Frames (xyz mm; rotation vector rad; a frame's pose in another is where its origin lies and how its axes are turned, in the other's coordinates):
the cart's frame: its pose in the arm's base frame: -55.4 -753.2 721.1 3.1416 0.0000 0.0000
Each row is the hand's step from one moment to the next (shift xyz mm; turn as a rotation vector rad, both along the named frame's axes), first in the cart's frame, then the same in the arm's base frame.
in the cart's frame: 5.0 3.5 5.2 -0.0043 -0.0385 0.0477
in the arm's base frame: 5.0 -3.5 -5.2 -0.0043 0.0385 -0.0477
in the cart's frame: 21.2 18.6 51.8 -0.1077 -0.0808 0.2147
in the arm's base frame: 21.2 -18.6 -51.8 -0.1077 0.0808 -0.2147
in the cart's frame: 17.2 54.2 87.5 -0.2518 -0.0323 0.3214
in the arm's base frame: 17.2 -54.2 -87.5 -0.2518 0.0323 -0.3214
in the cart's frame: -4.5 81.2 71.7 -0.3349 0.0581 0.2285
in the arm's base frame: -4.5 -81.2 -71.7 -0.3349 -0.0581 -0.2285
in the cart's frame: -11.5 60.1 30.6 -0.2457 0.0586 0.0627
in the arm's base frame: -11.5 -60.1 -30.6 -0.2457 -0.0586 -0.0627
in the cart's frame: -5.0 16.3 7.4 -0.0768 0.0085 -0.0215
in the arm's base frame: -5.0 -16.3 -7.4 -0.0768 -0.0085 0.0215
